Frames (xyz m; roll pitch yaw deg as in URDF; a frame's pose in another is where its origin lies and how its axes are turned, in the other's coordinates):
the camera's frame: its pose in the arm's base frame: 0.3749 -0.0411 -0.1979 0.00 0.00 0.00
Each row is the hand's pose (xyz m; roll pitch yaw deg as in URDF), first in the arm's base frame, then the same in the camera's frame.
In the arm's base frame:
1: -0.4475 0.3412 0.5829 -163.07 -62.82 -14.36
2: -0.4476 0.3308 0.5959 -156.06 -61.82 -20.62
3: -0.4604 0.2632 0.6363 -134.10 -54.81 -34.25
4: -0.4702 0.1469 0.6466 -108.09 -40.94 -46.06
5: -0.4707 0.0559 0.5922 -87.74 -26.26 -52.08
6: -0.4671 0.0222 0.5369 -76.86 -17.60 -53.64
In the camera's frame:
1: -0.8224 0.3823 0.7808 -163.07 -62.82 -14.36
2: -0.8225 0.3719 0.7938 -156.06 -61.82 -20.62
3: -0.8353 0.3043 0.8342 -134.10 -54.81 -34.25
4: -0.8451 0.1880 0.8445 -108.09 -40.94 -46.06
5: -0.8456 0.0970 0.7901 -87.74 -26.26 -52.08
6: -0.8420 0.0633 0.7348 -76.86 -17.60 -53.64

